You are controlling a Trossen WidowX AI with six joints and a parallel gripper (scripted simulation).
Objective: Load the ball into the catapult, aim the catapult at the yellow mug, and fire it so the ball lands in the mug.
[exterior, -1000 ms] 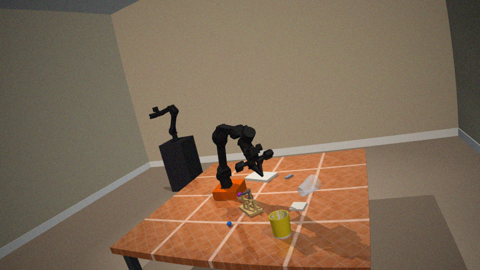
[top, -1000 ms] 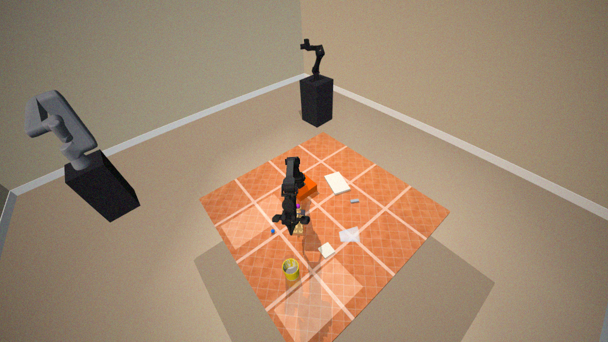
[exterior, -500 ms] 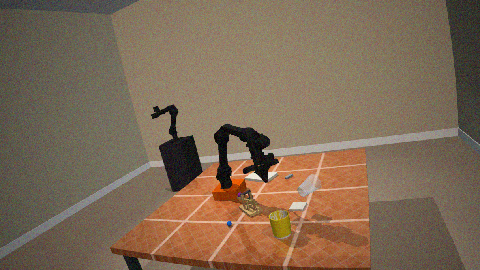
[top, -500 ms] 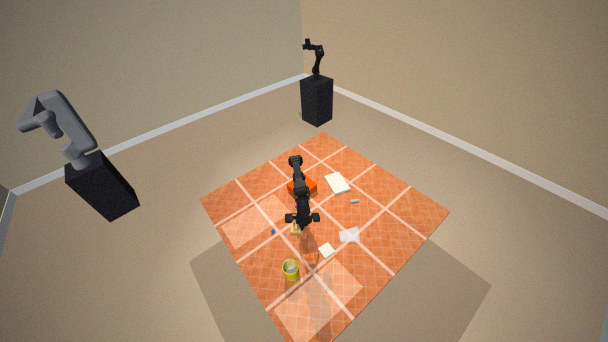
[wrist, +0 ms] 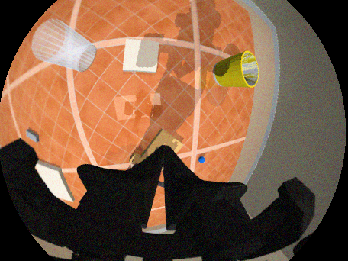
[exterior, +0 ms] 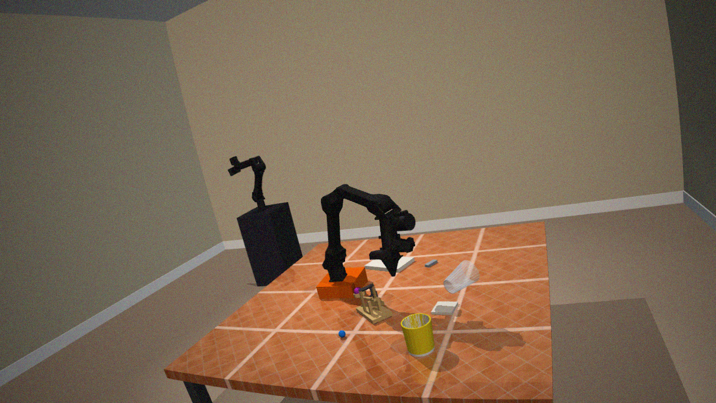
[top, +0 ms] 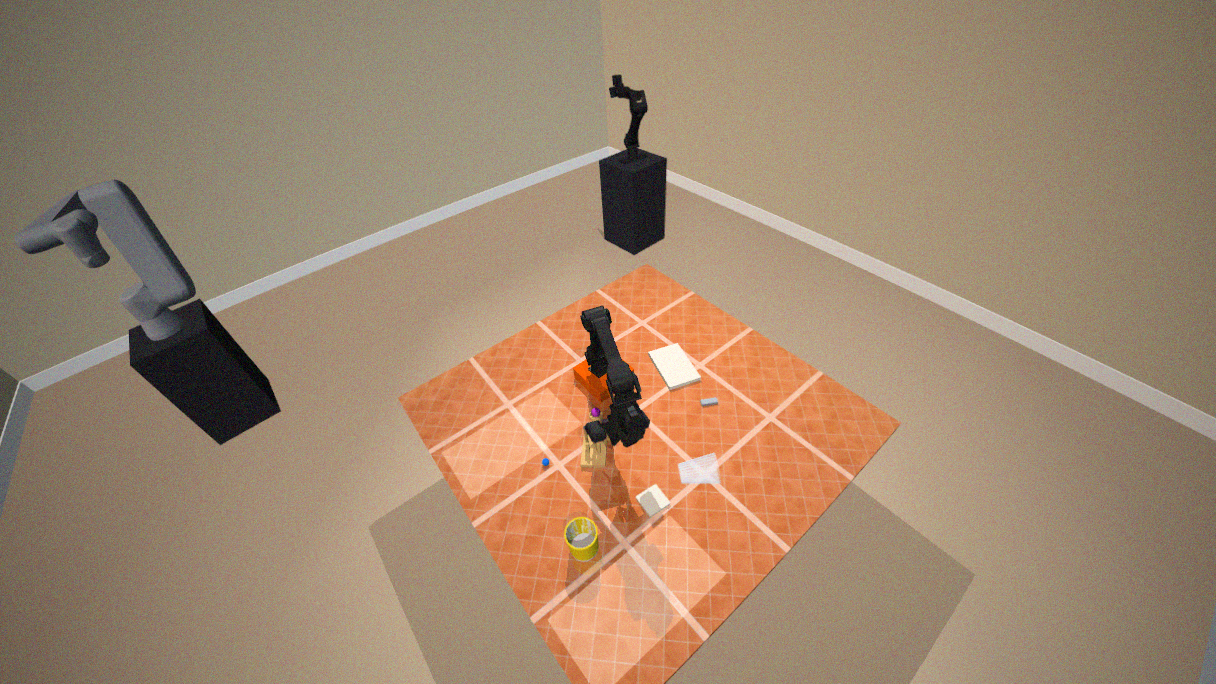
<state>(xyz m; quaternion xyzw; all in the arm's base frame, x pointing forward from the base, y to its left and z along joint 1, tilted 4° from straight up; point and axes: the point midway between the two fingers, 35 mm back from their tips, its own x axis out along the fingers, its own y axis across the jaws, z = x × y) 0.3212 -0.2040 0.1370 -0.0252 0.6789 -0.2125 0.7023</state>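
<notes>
Right now my gripper tip is 180 mm past the purple ball, 90 mm above it and 80 mm to the right of it. The rest, counted from my gripper tip: small white tile: 160 mm ahead, 140 mm below, 10 mm to the left; blue ball: 170 mm behind, 150 mm to the right, 130 mm below; catapult: 130 mm behind, 90 mm below, 40 mm to the left.
</notes>
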